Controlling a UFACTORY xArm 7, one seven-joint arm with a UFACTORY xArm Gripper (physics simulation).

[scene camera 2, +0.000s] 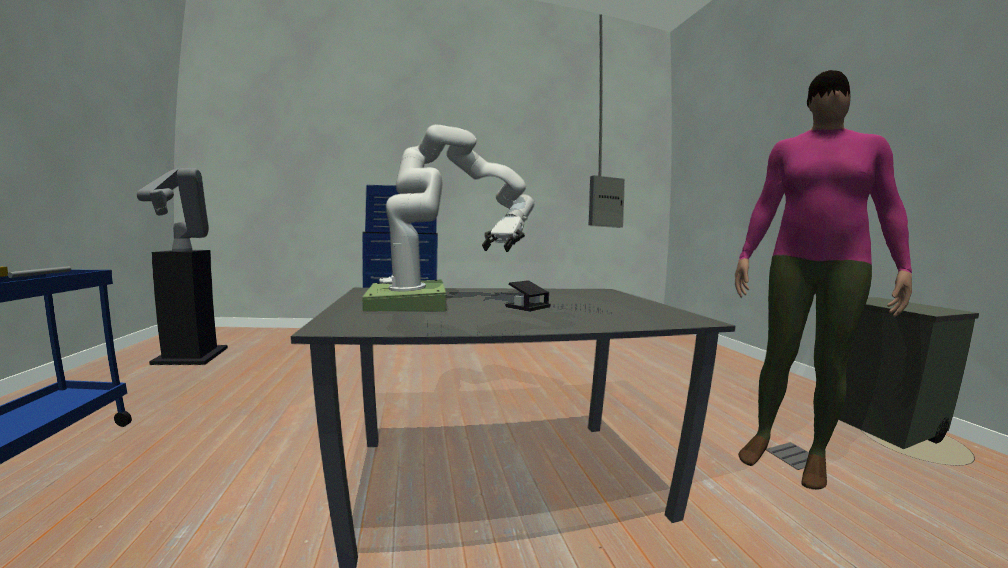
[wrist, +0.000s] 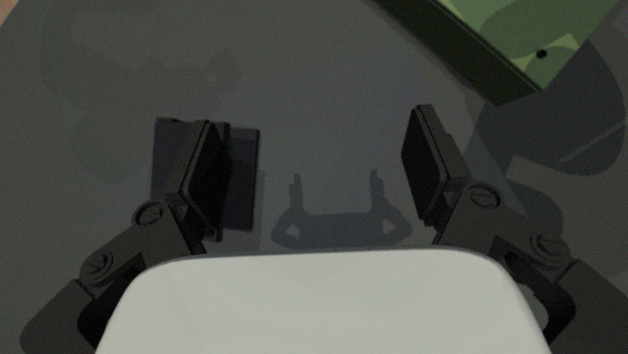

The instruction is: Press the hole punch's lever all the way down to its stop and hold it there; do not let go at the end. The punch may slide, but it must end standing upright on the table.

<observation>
gripper: scene camera 2; wrist
black hole punch: scene camera 2; wrist
same spot on gripper: (wrist: 470, 214) = (scene camera 2: 488, 236)
same spot on black hole punch: (wrist: 243, 142) = (scene camera 2: 511, 303)
</observation>
